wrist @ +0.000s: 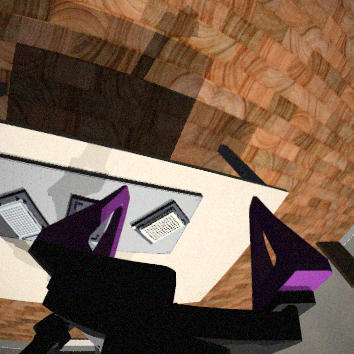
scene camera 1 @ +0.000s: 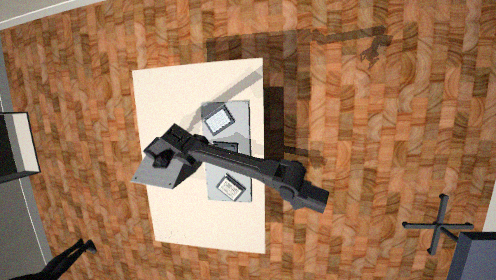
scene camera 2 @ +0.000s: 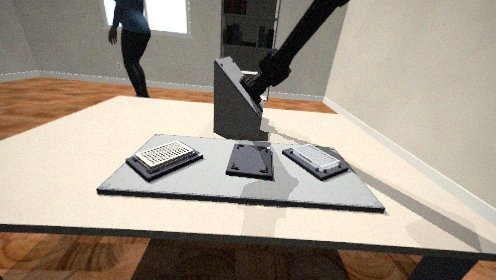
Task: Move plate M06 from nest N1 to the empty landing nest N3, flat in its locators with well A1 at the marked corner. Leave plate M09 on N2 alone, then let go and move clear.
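Note:
A cream plate with dark wells [scene camera 1: 230,187] [scene camera 2: 166,154] [wrist: 162,226] sits on a dark nest at the left of the board in scene camera 2. A pale bluish-white plate [scene camera 1: 218,120] [scene camera 2: 316,156] [wrist: 20,220] sits on another nest at the right. No labels are readable, so I cannot tell which is M06 or M09. The empty dark nest [scene camera 1: 229,146] [scene camera 2: 250,161] [wrist: 80,204], with corner locators, lies between them and is partly hidden by the arm and a finger. My gripper [wrist: 188,196] is open and empty, high above the table and apart from both plates.
The nests stand on a grey board [scene camera 1: 244,112] [scene camera 2: 215,185] [wrist: 189,200] on a cream table [scene camera 1: 165,95] [scene camera 2: 60,185]. The arm [scene camera 1: 235,160] [scene camera 2: 300,40] rises from a grey wedge base [scene camera 1: 162,174] [scene camera 2: 232,110] behind the board. A person [scene camera 2: 134,45] stands beyond the table.

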